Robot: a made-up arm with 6 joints. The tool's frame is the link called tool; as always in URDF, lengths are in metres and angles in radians. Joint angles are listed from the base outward. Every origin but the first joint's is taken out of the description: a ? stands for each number. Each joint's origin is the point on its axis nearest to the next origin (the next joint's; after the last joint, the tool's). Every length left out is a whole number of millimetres.
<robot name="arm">
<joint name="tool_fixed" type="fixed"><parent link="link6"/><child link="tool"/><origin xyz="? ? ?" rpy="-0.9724 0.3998 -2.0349"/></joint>
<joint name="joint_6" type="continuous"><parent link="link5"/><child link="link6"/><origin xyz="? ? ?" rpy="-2.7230 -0.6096 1.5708"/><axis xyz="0 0 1"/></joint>
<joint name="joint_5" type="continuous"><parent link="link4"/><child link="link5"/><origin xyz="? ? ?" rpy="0.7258 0.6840 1.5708"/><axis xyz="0 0 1"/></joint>
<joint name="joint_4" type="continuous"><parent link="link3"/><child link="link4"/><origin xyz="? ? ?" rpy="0.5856 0.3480 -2.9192"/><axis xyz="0 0 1"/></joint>
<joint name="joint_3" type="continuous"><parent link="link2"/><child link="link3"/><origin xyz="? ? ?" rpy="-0.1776 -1.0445 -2.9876"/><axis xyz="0 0 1"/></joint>
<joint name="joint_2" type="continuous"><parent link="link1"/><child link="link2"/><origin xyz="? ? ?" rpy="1.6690 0.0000 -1.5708"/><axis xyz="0 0 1"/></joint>
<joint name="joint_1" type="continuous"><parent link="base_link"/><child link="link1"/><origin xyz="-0.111 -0.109 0.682" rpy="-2.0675 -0.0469 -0.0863"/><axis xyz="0 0 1"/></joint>
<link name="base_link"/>
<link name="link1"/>
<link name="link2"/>
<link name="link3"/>
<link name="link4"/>
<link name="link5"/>
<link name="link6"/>
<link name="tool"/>
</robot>
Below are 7 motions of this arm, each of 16 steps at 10 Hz.
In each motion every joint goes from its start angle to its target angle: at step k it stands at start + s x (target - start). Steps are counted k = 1, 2, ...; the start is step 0. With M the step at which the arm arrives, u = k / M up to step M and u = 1 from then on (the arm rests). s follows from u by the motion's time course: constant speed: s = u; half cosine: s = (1 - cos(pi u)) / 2; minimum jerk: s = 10 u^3 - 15 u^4 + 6 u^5.
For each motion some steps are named. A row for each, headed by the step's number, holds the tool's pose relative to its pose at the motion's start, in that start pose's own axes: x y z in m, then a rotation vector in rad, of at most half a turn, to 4 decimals.
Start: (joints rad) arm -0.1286 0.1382 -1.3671 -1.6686 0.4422 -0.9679
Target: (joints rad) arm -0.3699 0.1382 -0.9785 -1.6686 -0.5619 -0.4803
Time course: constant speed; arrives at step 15
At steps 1, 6, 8, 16:
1: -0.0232 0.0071 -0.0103 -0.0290 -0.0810 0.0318
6: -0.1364 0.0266 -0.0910 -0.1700 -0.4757 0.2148
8: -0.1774 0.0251 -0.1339 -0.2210 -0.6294 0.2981
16: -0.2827 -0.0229 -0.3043 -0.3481 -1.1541 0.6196

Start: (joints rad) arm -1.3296 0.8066 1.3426 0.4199 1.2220 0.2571
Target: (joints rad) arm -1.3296 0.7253 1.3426 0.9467 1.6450 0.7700
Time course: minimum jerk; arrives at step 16
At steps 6, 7, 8, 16:
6: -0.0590 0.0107 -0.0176 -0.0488 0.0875 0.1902
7: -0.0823 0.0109 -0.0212 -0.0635 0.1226 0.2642
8: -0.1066 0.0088 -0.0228 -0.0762 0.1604 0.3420
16: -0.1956 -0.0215 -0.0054 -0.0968 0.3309 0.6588

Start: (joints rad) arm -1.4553 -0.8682 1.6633 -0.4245 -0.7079 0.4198
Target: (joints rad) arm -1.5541 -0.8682 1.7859 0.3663 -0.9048 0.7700
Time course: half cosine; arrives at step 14
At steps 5, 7, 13, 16:
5: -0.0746 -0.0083 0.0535 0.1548 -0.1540 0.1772
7: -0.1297 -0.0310 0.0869 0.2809 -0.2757 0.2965
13: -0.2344 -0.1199 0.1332 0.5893 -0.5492 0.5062
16: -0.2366 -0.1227 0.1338 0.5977 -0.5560 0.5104

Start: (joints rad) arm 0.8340 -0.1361 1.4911 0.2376 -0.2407 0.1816
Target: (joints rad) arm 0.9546 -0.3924 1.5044 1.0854 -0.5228 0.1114
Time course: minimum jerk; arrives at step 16
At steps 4, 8, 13, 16:
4: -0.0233 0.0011 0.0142 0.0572 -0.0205 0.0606
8: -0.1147 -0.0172 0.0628 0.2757 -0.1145 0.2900
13: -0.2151 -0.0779 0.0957 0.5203 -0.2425 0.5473
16: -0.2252 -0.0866 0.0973 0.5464 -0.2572 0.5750

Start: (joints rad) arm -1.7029 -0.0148 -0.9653 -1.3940 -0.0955 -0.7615
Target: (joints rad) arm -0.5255 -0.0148 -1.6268 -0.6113 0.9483 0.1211
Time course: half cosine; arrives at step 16
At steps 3, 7, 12, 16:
3: 0.0023 -0.0034 0.0088 -0.0200 -0.0261 0.0250
7: -0.0194 -0.0234 0.0554 -0.0687 -0.1324 0.1561
12: -0.1290 -0.0813 0.1174 -0.1155 -0.3355 0.4460
16: -0.1770 -0.1113 0.1257 -0.1405 -0.4171 0.5619

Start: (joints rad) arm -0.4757 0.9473 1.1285 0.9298 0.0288 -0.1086
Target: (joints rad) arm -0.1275 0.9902 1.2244 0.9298 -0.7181 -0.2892
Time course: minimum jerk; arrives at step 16
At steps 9, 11, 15, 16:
9: 0.0116 -0.0073 -0.0029 0.0515 -0.1981 0.0460
11: 0.0141 -0.0100 -0.0012 0.0826 -0.2647 0.0592
15: 0.0157 -0.0127 0.0012 0.1153 -0.3227 0.0695
16: 0.0157 -0.0127 0.0012 0.1157 -0.3234 0.0696

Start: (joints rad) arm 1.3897 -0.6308 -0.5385 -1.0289 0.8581 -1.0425
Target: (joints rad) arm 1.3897 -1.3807 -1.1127 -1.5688 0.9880 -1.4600
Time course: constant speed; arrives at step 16
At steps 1, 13, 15, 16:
1: 0.0220 -0.0313 0.0259 0.0997 0.0524 -0.0217
13: 0.2277 -0.5657 -0.0032 1.3368 0.5908 -0.2681
15: 0.2309 -0.6506 -0.0698 1.5524 0.6520 -0.2980
16: 0.2278 -0.6891 -0.1081 1.6613 0.6778 -0.3108

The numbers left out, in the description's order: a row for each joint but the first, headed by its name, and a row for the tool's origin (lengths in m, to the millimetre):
tool: 0.317 -0.101 0.000
joint_6: 0.119 -0.143 0.000
joint_5: 0.138 0.035 0.000
joint_4: 0.086 0.107 0.000
joint_3: -0.074 0.023 0.000
joint_2: 0.197 0.024 0.000

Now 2 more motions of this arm.
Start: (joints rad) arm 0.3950 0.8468 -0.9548 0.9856 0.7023 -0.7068
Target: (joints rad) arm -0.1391 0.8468 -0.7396 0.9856 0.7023 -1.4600
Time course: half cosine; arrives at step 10
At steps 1, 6, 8, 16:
1: 0.0037 0.0009 0.0029 -0.0008 0.0080 -0.0051
6: 0.0915 0.0211 0.0698 -0.0192 0.1879 -0.1754
8: 0.1210 0.0245 0.0940 -0.0188 0.2433 -0.2618
16: 0.1312 0.0247 0.1031 -0.0164 0.2619 -0.2971

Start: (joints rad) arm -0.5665 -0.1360 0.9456 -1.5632 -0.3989 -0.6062
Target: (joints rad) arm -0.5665 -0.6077 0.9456 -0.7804 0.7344 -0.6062
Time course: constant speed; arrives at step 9
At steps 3, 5, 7, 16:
3: -0.0253 0.0144 -0.0704 0.0013 0.6610 0.1582
5: -0.0695 0.0255 -0.1099 -0.0101 1.0921 0.2825
7: -0.1331 0.0340 -0.1321 -0.0366 1.5104 0.4295
16: -0.2087 0.0358 -0.1293 -0.0852 1.9090 0.6066

